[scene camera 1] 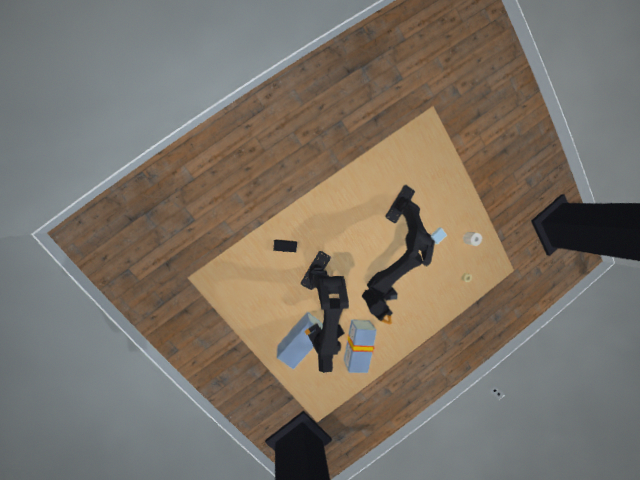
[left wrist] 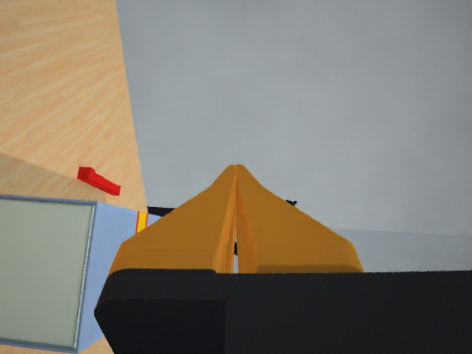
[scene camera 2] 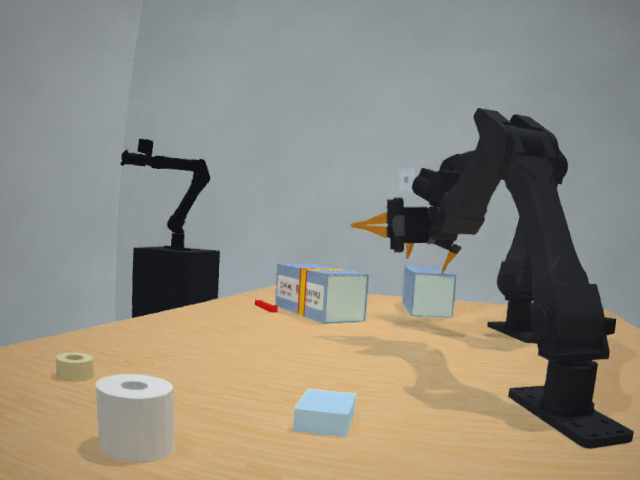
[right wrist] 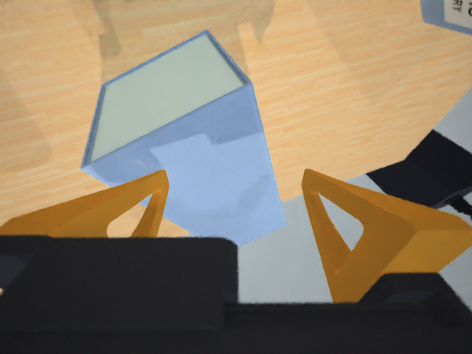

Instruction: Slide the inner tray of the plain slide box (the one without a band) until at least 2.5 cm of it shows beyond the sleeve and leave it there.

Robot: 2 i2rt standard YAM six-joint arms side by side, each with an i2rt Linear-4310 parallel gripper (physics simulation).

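Pixels of known places: left gripper, between the fingertips: (scene camera 1: 390,323) (left wrist: 235,177) (scene camera 2: 351,225); right gripper, between the fingertips: (scene camera 1: 315,338) (scene camera 2: 424,265) (right wrist: 235,176); left arm's base, origin of its link: (scene camera 1: 399,204) (scene camera 2: 564,416); right arm's base, origin of its link: (scene camera 1: 315,270) (scene camera 2: 518,333).
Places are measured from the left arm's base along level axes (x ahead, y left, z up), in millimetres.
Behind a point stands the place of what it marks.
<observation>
The plain slide box (scene camera 1: 295,347) {x -111, y -883, z 107 mm} (scene camera 2: 408,293) {x -31, y -841, z 45 mm} (right wrist: 220,175) {x -67, y -802, z 107 mm} lies on the table, a blue sleeve with no band. The pale green end of its inner tray (scene camera 2: 433,295) {x -68, y -744, z 54 mm} (right wrist: 167,95) {x -64, y -745, z 72 mm} looks about level with the sleeve's rim. My right gripper (scene camera 1: 309,331) {x -55, y -793, z 122 mm} (scene camera 2: 425,265) {x -55, y -793, z 122 mm} (right wrist: 235,176) {x -55, y -793, z 122 mm} is open above the box, with nothing between its fingers; in scene camera 1 the arm hides part of it. My left gripper (scene camera 1: 387,320) {x 184, y -533, z 211 mm} (scene camera 2: 352,224) {x 184, y -533, z 211 mm} (left wrist: 235,177) {x 184, y -533, z 211 mm} is shut and empty, raised above the table near the banded box (scene camera 1: 358,361) {x 223, y -809, z 106 mm} (scene camera 2: 315,299) {x 230, y -658, z 46 mm} (left wrist: 107,235) {x 200, y -651, z 107 mm} (right wrist: 445,17) {x 205, y -870, z 28 mm}.
A red bar (scene camera 2: 265,305) {x 335, y -776, z 10 mm} (left wrist: 98,181) {x 323, y -770, z 13 mm} lies beyond the banded box. A light blue block (scene camera 1: 438,235) {x 278, y -23, z 25 mm} (scene camera 2: 324,411) {x 293, y 13, z 25 mm}, white roll (scene camera 1: 473,238) {x 447, y 65, z 63 mm} (scene camera 2: 135,423) {x 463, y 107, z 37 mm} and small yellowish roll (scene camera 1: 467,277) {x 603, y -118, z 9 mm} (scene camera 2: 74,367) {x 588, y -98, z 19 mm} are farther off. A black block (scene camera 1: 285,245) {x -402, y -485, z 34 mm} lies behind the right arm's base.
</observation>
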